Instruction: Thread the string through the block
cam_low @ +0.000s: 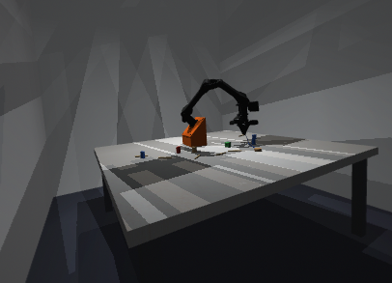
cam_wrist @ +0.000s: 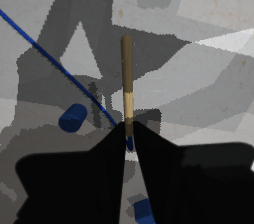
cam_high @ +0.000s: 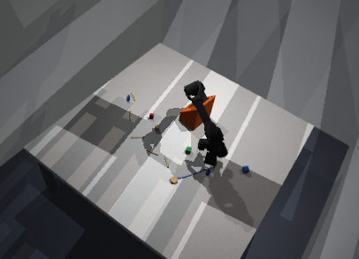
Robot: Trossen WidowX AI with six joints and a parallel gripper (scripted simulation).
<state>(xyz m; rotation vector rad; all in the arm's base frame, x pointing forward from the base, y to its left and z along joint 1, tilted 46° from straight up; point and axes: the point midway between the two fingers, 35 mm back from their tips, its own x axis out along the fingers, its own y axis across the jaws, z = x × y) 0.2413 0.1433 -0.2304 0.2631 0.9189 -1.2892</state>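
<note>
Right now the green block is 140 mm to the right of my gripper tip, 40 mm below it and 20 mm ahead of it. Round my gripper tip: blue cylinder: 50 mm ahead, 40 mm to the left, 40 mm below; then thin wooden stick: 10 mm to the right, 10 mm ahead; then blue cube: 180 mm to the left, 120 mm behind, 40 mm below.
</note>
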